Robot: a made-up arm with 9 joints. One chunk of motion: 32 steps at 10 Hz.
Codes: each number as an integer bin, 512 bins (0 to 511) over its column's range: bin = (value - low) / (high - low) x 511, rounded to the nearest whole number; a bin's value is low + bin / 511 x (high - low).
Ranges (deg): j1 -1.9..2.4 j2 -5.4..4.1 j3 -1.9..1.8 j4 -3.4..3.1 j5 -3.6..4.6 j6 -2.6..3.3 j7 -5..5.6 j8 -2.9..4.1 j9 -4..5
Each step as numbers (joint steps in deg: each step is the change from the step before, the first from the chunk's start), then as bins.
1 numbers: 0.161 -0.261 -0.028 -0.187 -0.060 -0.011 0.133 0.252 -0.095
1 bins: 245 276 259 253 221 224 247 230 222
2 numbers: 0.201 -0.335 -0.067 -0.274 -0.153 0.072 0.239 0.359 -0.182
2 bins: 250 272 253 246 215 231 253 238 217
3 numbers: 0.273 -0.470 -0.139 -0.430 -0.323 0.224 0.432 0.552 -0.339
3 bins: 258 265 243 233 204 245 262 252 208
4 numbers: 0.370 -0.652 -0.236 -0.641 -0.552 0.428 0.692 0.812 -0.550
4 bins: 270 255 230 217 190 262 274 271 196
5 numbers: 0.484 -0.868 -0.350 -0.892 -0.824 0.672 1.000 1.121 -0.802
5 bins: 283 244 214 197 173 283 289 294 182
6 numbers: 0.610 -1.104 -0.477 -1.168 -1.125 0.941 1.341 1.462 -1.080
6 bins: 298 231 197 175 154 307 306 318 166
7 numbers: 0.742 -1.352 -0.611 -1.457 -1.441 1.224 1.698 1.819 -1.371
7 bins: 314 218 178 153 135 331 323 344 149
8 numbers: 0.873 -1.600 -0.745 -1.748 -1.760 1.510 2.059 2.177 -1.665
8 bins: 330 204 160 130 115 356 340 371 133
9 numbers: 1.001 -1.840 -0.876 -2.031 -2.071 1.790 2.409 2.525 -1.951
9 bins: 345 191 141 108 95 380 357 396 116
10 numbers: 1.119 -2.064 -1.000 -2.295 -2.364 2.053 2.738 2.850 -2.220
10 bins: 359 179 124 87 77 403 373 420 101
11 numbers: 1.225 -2.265 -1.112 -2.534 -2.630 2.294 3.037 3.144 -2.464
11 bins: 371 169 109 68 60 424 387 441 87
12 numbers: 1.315 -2.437 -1.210 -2.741 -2.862 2.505 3.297 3.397 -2.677
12 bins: 382 159 95 52 46 442 400 460 75
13 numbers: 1.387 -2.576 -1.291 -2.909 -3.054 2.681 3.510 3.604 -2.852
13 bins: 391 152 84 39 34 457 410 475 65
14 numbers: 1.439 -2.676 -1.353 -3.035 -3.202 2.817 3.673 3.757 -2.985
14 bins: 397 147 76 29 25 469 418 486 58
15 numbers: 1.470 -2.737 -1.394 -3.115 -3.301 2.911 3.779 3.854 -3.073
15 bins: 400 143 70 22 19 477 423 493 53
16 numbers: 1.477 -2.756 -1.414 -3.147 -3.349 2.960 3.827 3.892 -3.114
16 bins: 401 142 67 20 16 482 426 496 50
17 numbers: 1.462 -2.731 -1.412 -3.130 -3.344 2.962 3.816 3.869 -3.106
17 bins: 400 144 67 21 16 482 425 494 51
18 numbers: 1.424 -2.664 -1.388 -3.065 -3.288 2.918 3.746 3.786 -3.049
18 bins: 395 147 71 26 19 478 422 488 54
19 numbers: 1.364 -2.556 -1.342 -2.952 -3.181 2.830 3.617 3.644 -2.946
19 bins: 388 153 77 35 26 470 415 478 60
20 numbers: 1.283 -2.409 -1.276 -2.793 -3.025 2.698 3.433 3.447 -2.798
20 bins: 378 161 86 48 36 459 407 463 68
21 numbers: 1.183 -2.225 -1.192 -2.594 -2.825 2.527 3.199 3.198 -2.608
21 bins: 366 171 98 63 48 444 395 445 79
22 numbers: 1.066 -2.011 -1.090 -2.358 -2.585 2.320 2.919 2.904 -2.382
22 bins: 352 182 112 82 63 426 382 424 92
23 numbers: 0.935 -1.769 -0.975 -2.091 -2.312 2.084 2.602 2.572 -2.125
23 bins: 337 195 128 103 80 406 366 399 106
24 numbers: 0.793 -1.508 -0.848 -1.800 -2.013 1.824 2.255 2.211 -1.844
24 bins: 320 209 145 126 99 383 350 373 122
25 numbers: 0.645 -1.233 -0.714 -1.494 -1.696 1.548 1.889 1.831 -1.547
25 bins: 302 224 164 150 119 359 332 345 139
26 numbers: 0.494 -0.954 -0.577 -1.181 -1.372 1.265 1.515 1.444 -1.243
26 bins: 284 239 183 174 139 335 314 317 157
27 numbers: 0.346 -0.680 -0.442 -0.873 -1.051 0.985 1.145 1.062 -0.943
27 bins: 267 254 201 199 159 310 296 289 174
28 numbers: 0.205 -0.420 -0.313 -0.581 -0.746 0.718 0.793 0.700 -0.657
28 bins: 250 268 219 222 178 287 279 263 190
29 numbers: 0.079 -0.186 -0.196 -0.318 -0.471 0.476 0.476 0.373 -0.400
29 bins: 235 280 235 242 195 266 264 239 204
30 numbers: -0.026 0.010 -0.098 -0.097 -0.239 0.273 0.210 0.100 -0.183
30 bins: 223 291 249 260 209 249 251 219 217
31 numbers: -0.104 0.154 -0.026 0.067 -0.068 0.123 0.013 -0.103 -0.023
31 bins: 213 299 259 273 220 236 242 204 226
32 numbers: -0.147 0.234 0.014 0.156 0.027 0.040 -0.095 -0.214 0.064
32 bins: 208 303 264 280 226 229 236 196 231
